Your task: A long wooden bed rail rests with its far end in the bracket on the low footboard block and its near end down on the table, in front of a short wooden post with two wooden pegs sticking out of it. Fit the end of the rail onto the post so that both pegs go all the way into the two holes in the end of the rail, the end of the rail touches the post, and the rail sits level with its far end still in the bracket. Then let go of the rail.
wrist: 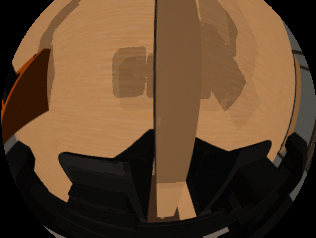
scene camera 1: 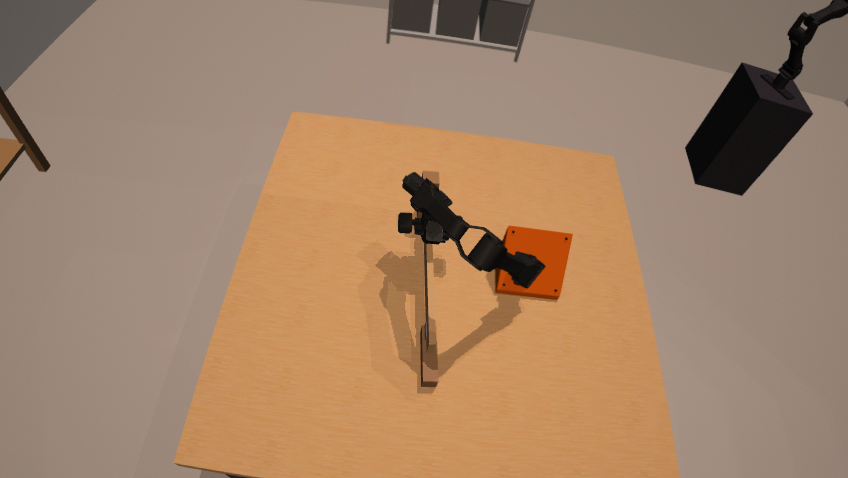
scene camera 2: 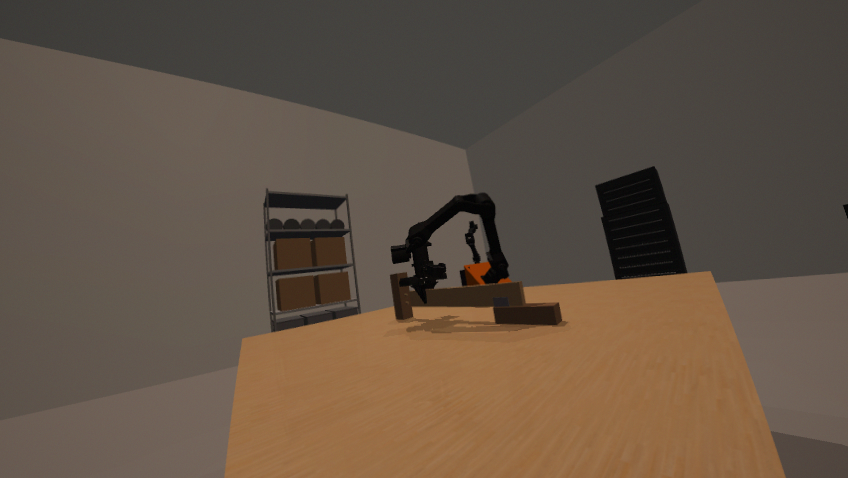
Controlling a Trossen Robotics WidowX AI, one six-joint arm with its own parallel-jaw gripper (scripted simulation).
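The gripper (scene camera 2: pixel 427 302) (wrist: pixel 163 133) (scene camera 1: pixel 427 240), visible. Wooden rail (scene camera 2: pixel 482 295), visible.
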